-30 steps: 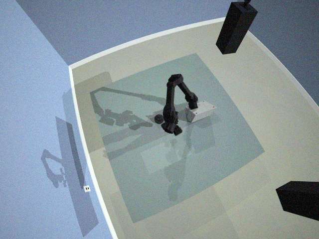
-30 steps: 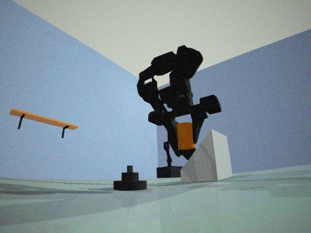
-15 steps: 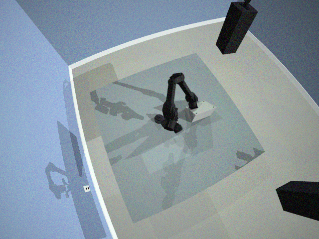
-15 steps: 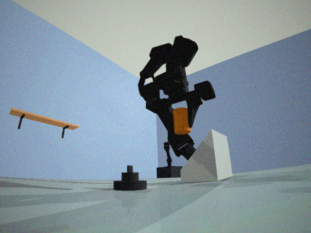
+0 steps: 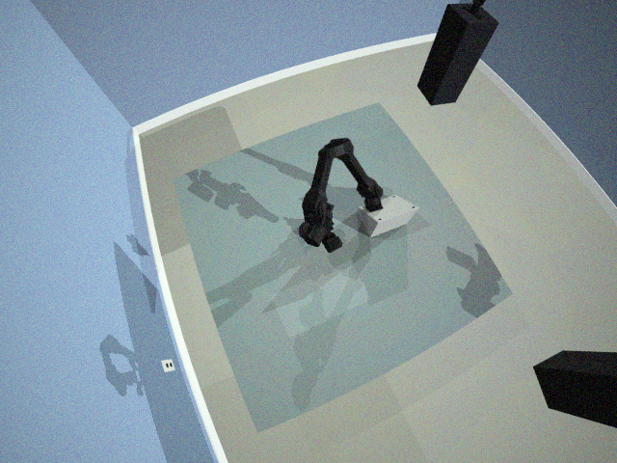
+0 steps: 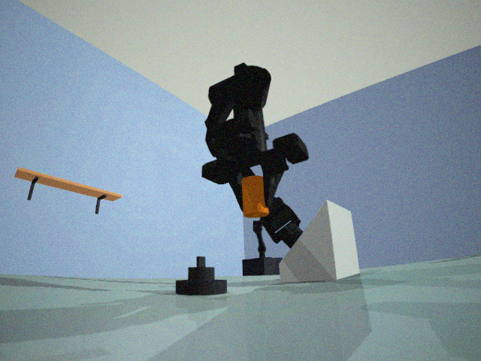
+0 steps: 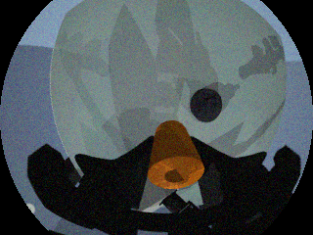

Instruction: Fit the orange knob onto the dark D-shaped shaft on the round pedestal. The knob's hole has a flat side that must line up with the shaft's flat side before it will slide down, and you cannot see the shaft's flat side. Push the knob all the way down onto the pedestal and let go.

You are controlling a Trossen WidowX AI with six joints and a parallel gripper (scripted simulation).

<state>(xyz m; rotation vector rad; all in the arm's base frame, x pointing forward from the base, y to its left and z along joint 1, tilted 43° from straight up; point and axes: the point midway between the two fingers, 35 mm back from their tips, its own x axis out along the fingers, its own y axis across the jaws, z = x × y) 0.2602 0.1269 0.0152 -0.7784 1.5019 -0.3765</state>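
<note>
My gripper tip is now 100 mm above the round dark pedestal, 90 mm to the left of it and 40 mm short of it. From my gripper tip the other things lie so: orange knob 20 mm above.
</note>
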